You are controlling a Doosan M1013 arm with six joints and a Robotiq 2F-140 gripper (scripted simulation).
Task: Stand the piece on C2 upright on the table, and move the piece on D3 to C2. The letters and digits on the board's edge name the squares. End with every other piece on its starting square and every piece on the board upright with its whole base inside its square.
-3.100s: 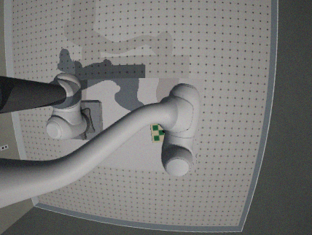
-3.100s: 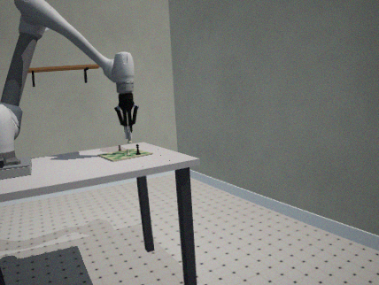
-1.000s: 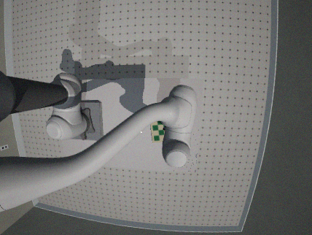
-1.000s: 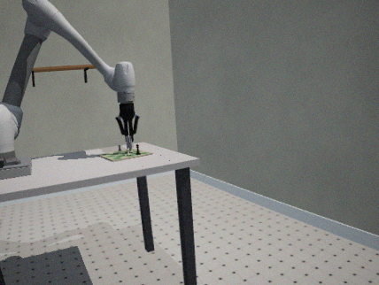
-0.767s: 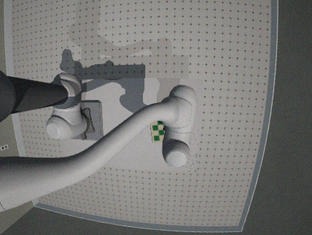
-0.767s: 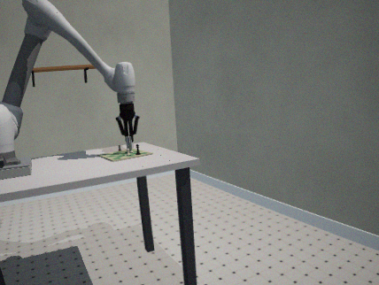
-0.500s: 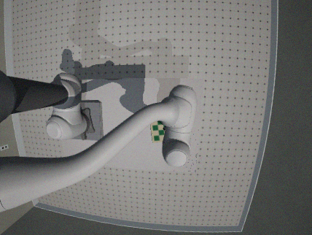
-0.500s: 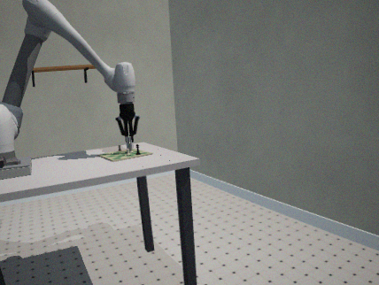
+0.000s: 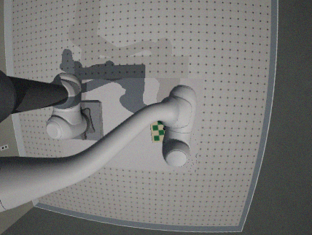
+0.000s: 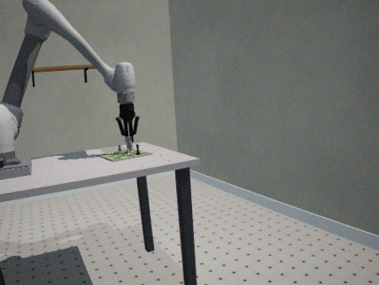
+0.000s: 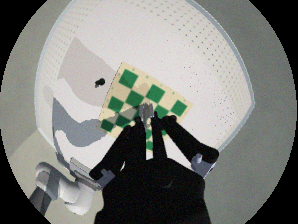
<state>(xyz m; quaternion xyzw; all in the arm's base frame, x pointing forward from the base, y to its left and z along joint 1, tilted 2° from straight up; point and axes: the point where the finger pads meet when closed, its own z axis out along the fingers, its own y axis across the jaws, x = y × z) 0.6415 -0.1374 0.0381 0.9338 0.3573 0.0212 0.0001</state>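
The pale piece lies 30 mm below my hand. Round my hand: chessboard (60 mm below, 40 mm behind).
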